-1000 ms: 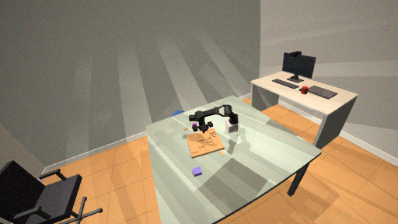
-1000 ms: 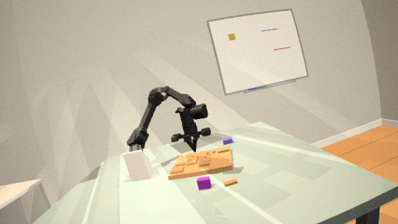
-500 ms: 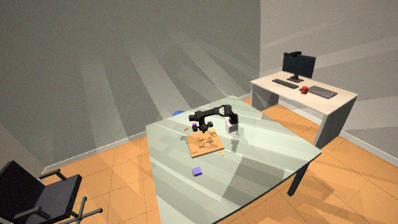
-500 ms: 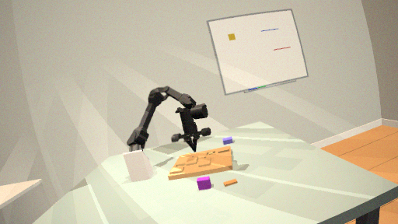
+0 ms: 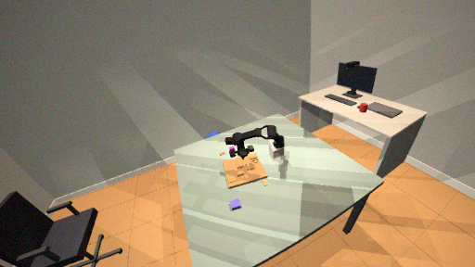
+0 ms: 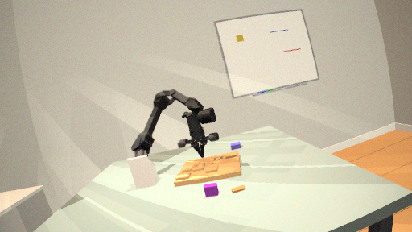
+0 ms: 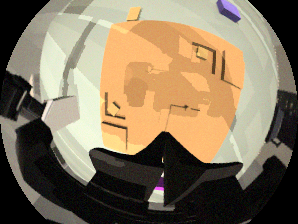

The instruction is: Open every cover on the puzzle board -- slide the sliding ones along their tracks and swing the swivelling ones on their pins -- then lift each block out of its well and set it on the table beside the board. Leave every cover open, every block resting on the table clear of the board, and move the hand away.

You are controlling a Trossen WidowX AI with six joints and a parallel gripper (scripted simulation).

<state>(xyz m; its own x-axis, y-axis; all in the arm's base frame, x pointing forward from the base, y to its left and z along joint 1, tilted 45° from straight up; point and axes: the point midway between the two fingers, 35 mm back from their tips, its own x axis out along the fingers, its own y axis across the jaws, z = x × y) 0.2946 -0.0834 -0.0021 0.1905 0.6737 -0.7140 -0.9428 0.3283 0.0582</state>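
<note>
Right now my gripper tip is 20 mm short of the wooden puzzle board, 20 mm to the right of it and 60 mm above it. Also, from my gripper tip: violet block: 240 mm ahead, 280 mm to the left, 70 mm below; small yellow piece: 30 mm behind, 240 mm to the left, 80 mm below.
</note>
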